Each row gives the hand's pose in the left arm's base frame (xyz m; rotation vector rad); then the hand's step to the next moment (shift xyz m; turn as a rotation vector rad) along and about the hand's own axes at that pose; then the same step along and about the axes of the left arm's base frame.
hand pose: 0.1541 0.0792 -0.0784 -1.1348 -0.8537 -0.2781
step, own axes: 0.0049 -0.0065 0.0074 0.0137 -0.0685 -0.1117
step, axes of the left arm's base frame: -0.0040 0.0048 0.0091 0.0189 -0.1244 0.0389
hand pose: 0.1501 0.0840 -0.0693 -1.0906 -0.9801 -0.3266
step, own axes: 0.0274 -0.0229 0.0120 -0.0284 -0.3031 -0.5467
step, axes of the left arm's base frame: -0.0058 0.0058 0.0368 0.0601 -0.6155 0.0953
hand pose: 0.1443 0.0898 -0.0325 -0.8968 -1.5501 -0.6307
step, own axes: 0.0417 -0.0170 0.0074 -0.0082 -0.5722 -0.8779
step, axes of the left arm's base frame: -0.0193 0.0046 0.0411 0.0250 -1.0289 0.1973
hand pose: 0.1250 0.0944 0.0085 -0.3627 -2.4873 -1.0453
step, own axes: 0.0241 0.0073 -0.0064 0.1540 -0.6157 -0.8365
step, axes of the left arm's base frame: -0.0166 0.0022 0.0199 -0.1458 -1.0162 0.2205
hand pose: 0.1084 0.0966 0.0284 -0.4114 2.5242 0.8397
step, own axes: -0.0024 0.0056 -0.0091 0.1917 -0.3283 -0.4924
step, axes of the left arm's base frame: -0.0031 -0.0010 0.0104 -0.1863 -0.5857 0.0961
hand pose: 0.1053 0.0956 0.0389 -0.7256 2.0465 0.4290
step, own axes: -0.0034 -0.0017 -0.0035 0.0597 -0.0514 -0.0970
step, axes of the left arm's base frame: 0.0003 -0.0021 0.0047 -0.0546 -0.1124 0.0008
